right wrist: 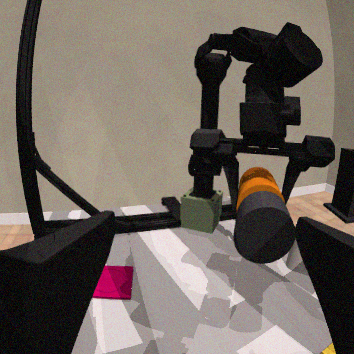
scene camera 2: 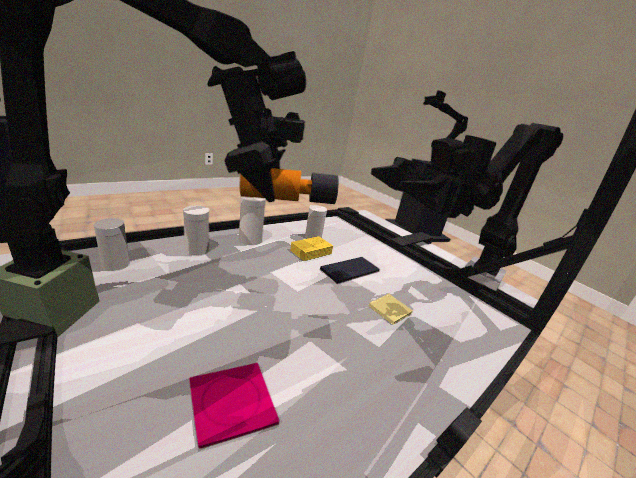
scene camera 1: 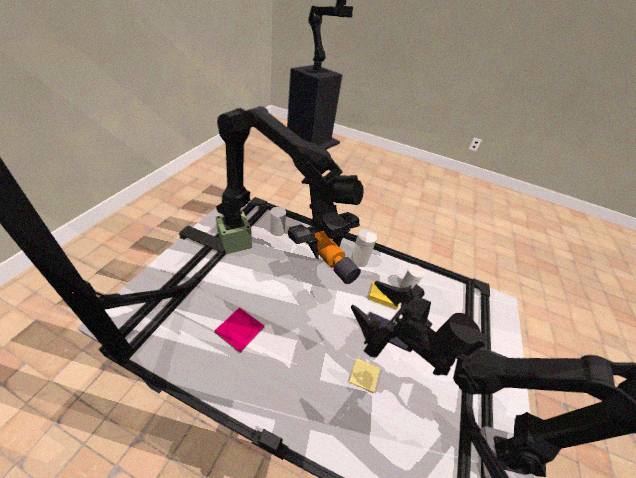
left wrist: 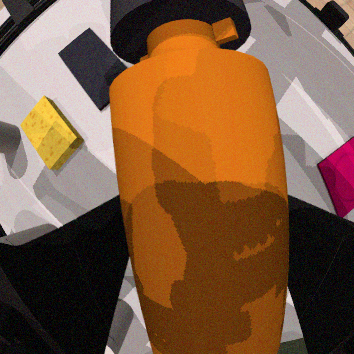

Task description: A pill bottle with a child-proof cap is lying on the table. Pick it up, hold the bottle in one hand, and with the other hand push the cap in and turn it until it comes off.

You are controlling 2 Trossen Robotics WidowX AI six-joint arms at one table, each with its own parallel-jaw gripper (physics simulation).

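An orange bottle (scene camera 1: 330,250) (scene camera 2: 285,184) (left wrist: 200,115) (right wrist: 259,187) is held roughly level above the table. My left gripper (scene camera 1: 322,243) (scene camera 2: 263,180) (left wrist: 200,199) (right wrist: 256,213) is shut on its body. The dark grey cap (scene camera 1: 347,271) (scene camera 2: 324,188) (left wrist: 129,25) (right wrist: 264,235) is on the neck end, pointing toward the right arm. My right gripper (scene camera 1: 366,295) (scene camera 2: 384,177) is open and empty, with a gap between its fingertips and the cap. In the right wrist view the cap appears right of centre, near the right-hand finger.
Several white cylinders (scene camera 1: 365,249) (scene camera 2: 196,231) stand along the table's far edge. A yellow sponge (scene camera 1: 380,295) (scene camera 2: 311,248) (left wrist: 50,132), dark slab (scene camera 2: 349,269) (left wrist: 91,67), pale yellow pad (scene camera 1: 365,375) (scene camera 2: 390,308) and magenta square (scene camera 1: 239,328) (scene camera 2: 233,403) lie below. Black rails border the table.
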